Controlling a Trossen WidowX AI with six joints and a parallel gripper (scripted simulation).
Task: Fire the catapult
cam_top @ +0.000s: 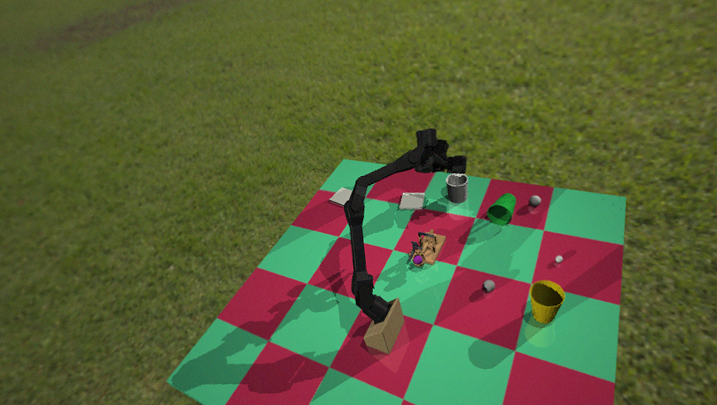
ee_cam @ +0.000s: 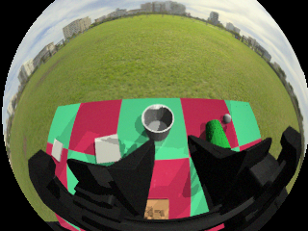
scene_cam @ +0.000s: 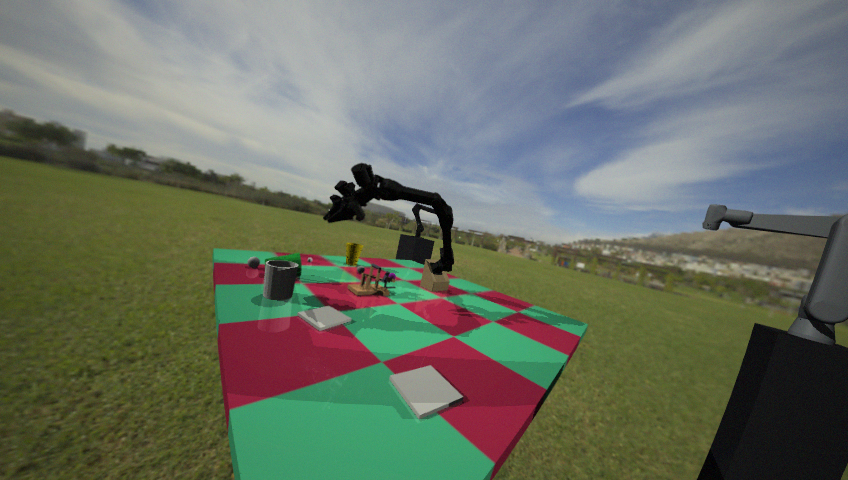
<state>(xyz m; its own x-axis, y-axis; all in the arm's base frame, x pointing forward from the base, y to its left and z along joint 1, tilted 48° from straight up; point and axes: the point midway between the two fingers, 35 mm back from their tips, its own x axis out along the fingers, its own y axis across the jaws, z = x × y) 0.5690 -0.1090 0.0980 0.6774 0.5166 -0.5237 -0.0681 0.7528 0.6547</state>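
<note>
The purple ball lies 32 cm behind my gripper tip, 1 cm to the left of it and 19 cm below it. Also, from my gripper tip: grey ball 31 cm behind, 25 cm to the right, 23 cm below; then wooden catapult 25 cm behind, 3 cm to the left, 20 cm below; then white mug 11 cm ahead, 1 cm to the left, 22 cm below.
</note>
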